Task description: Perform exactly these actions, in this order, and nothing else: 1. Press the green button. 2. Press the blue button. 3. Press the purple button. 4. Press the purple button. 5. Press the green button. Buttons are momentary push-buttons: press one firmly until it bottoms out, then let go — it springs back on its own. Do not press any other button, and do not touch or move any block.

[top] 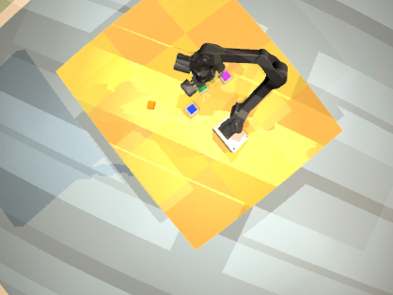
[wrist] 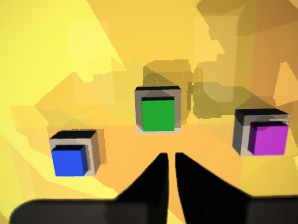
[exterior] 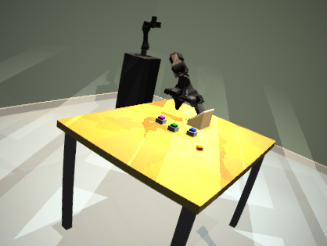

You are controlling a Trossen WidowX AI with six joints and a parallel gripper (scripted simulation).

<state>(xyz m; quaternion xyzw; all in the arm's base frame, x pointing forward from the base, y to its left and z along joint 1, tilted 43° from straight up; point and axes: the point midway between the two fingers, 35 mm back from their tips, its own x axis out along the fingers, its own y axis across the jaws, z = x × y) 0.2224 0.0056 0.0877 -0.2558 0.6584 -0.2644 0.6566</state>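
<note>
My gripper tip is 10 mm to the right of the green button and 90 mm above it. The rest, counted from my gripper tip: blue button: 50 mm behind, 110 mm to the left, 90 mm below; then small orange block: 90 mm ahead, 240 mm to the left, 120 mm below; then purple button: 30 mm behind, 110 mm to the right, 90 mm below.
</note>
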